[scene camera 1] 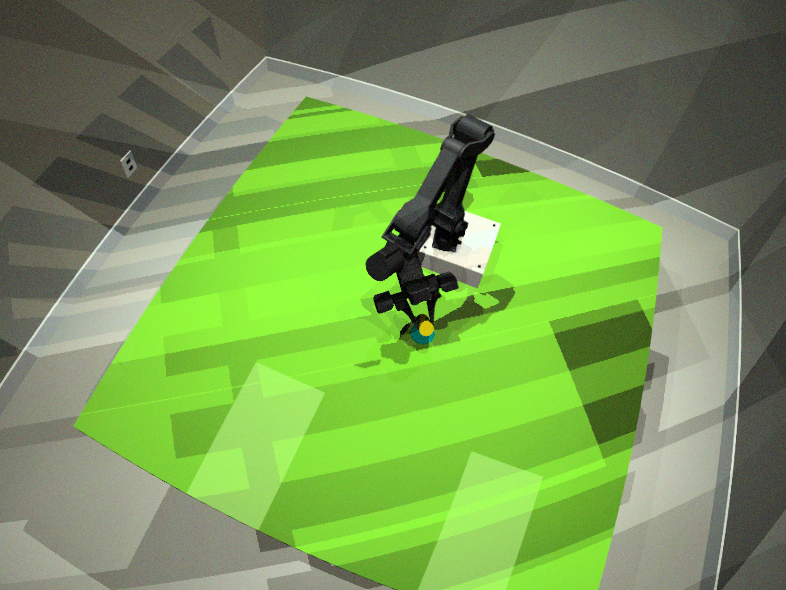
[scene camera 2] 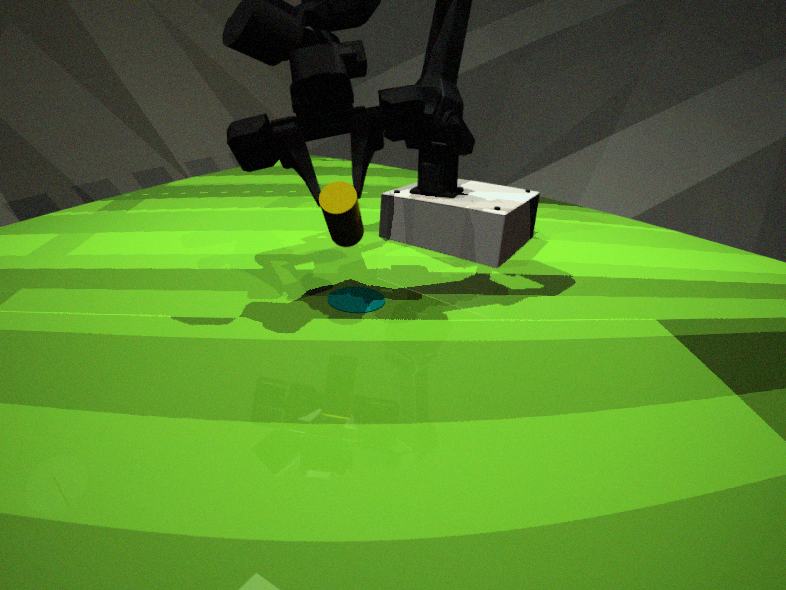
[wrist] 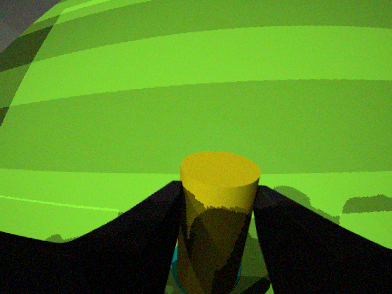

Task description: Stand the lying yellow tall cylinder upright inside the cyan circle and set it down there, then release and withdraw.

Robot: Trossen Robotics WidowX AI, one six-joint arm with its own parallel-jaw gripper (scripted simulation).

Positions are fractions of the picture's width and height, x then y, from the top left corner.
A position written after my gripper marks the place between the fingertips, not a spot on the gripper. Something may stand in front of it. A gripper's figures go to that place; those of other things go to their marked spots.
Scene:
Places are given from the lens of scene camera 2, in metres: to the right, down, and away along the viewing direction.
my gripper (scene camera 2: 0.43, 0.34): -0.05, -0.08, 0.41
cyan circle (scene camera 2: 0.44, 0.51): -0.05, 0.01, 0.49

